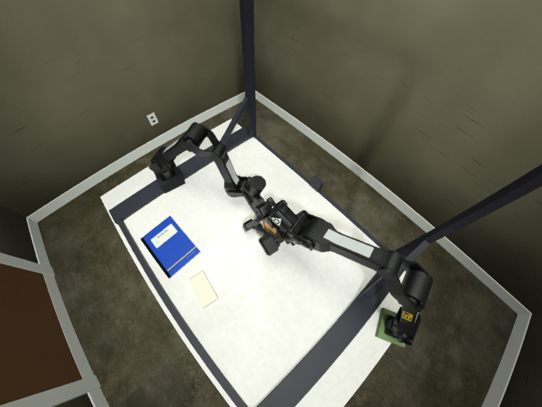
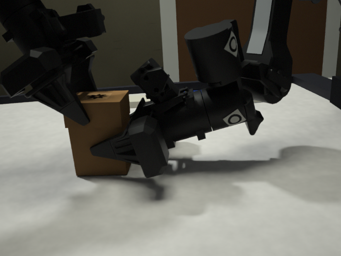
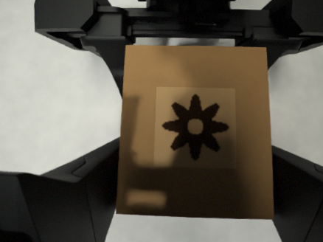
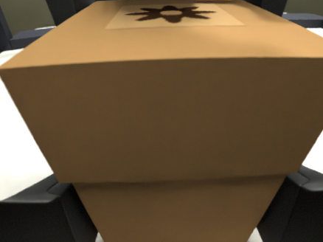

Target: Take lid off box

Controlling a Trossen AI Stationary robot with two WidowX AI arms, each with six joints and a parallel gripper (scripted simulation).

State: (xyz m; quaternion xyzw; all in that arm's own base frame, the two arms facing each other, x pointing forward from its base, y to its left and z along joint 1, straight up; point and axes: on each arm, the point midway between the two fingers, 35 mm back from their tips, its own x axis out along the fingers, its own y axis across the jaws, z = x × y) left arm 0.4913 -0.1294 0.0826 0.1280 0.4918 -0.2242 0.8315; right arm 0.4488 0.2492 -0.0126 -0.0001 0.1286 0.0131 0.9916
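My left gripper is now 1 cm past the brown box, 2 cm to the left of it and 6 cm above it. The rest, counted from my left hand: cream notepad: 31 cm ahead, 12 cm to the right, 10 cm below; then lid: 1 cm behind, 2 cm to the right, 2 cm below.
Now: right hand 10 mm short of the brown box and 20 mm to the right of it. The rest, counted from my right hand: cream notepad (320 mm ahead, 70 mm to the right, 40 mm below); lid (10 mm ahead, 20 mm to the left, 40 mm above).
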